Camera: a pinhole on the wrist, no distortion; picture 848 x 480 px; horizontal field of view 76.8 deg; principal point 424.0 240.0 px. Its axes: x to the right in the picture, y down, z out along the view. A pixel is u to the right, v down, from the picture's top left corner.
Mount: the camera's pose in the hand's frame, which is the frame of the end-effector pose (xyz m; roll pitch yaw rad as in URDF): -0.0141 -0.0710 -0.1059 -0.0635 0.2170 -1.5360
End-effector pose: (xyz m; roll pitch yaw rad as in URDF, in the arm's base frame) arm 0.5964 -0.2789 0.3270 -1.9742 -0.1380 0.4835
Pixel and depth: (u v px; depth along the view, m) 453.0 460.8 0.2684
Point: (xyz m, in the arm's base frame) 0.6024 -0.0637 0.4110
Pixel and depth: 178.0 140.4 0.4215
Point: 0.4097 -0.0228 0.1583
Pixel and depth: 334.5 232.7 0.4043
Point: 0.4604 0.0049 0.2932
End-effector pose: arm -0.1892 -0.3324 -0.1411 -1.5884 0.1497 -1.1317
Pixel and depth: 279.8 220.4 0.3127
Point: 0.0094 -0.2409 -0.0888
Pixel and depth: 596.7 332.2 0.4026
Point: 0.0998 -0.3382 0.1182
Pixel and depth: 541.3 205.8 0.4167
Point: 0.0823 -0.2365 0.1024
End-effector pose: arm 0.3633 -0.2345 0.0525 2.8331 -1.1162 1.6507
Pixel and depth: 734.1 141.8 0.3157
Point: 0.0933 -0.0452 -0.0984
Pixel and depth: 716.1 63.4 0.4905
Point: 0.0121 0.0797 -0.2608
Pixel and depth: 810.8 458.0 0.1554
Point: 0.1605 -0.1500 0.0745
